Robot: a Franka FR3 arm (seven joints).
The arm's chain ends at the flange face. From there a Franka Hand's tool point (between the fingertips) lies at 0.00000 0.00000 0.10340 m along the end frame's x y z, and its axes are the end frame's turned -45 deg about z.
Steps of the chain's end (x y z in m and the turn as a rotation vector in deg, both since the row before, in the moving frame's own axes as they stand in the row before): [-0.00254 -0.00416 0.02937 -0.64 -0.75 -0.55]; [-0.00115 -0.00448 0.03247 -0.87 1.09 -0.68]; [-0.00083 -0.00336 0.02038 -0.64 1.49 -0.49]
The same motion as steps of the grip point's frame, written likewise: [-0.00063 -0.00487 0.02935 0.08 -0.98 -0.55]; [0.00265 -0.00148 0.03244 -1.39 0.16 -0.68]; [0.00289 -0.00025 0.02034 -1.51 0.60 -0.49]
